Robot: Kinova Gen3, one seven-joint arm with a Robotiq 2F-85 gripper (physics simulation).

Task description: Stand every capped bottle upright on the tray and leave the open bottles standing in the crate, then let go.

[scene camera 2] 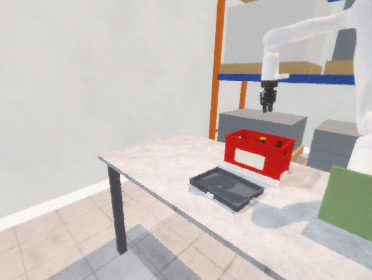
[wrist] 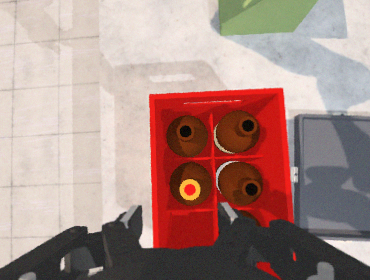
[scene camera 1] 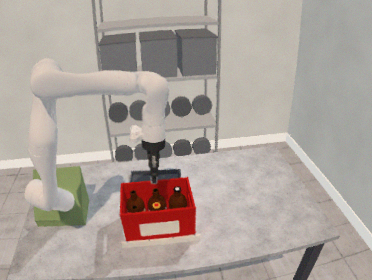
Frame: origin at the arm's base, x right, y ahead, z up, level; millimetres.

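Seen in the pictures: gripper, fingertip midpoint: [scene camera 2: 267,112] [wrist: 180,216] [scene camera 1: 153,177]; arm's base, origin of the base link: [scene camera 2: 358,190] [scene camera 1: 64,201].
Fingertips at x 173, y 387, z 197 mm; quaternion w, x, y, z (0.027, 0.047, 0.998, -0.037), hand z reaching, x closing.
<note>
Pixels of each thing's top centre, then the offset from my fingertips to it. "spot": a spot on its surface instead.
- red crate, middle of its top: [wrist: 221,191] [scene camera 1: 155,195] [scene camera 2: 259,137] dy +5, dx -46, dz -120 mm
- dark grey tray, surface spot: [wrist: 330,200] spot: dy +81, dx -290, dz -290 mm
- pale strip, surface spot: [scene camera 1: 160,241] spot: dy -6, dx +57, dz -274 mm
A red crate [scene camera 1: 130,227] [scene camera 2: 280,162] [wrist: 156,150] stands on the table with brown bottles upright in its compartments. One bottle [scene camera 1: 156,204] [wrist: 184,170] has a yellow and red cap. Another bottle [scene camera 1: 177,201] has a white cap; in the wrist view a finger hides its cap. Three open bottles [wrist: 187,145] [wrist: 232,132] [wrist: 237,177] show dark mouths. The dark grey tray [scene camera 2: 227,187] [wrist: 330,200] lies beside the crate and holds no bottle. My gripper [scene camera 1: 154,180] [scene camera 2: 267,110] [wrist: 180,216] is partly open and empty, pointing down above the crate.
A green block [scene camera 1: 75,187] [scene camera 2: 347,200] [wrist: 265,19] stands near the arm's base. A pale strip [scene camera 1: 160,241] runs along the crate's foot. A grey shelf rack [scene camera 1: 218,100] stands behind the table in scene view 1, and an orange and blue rack [scene camera 2: 216,75] in scene view 2.
</note>
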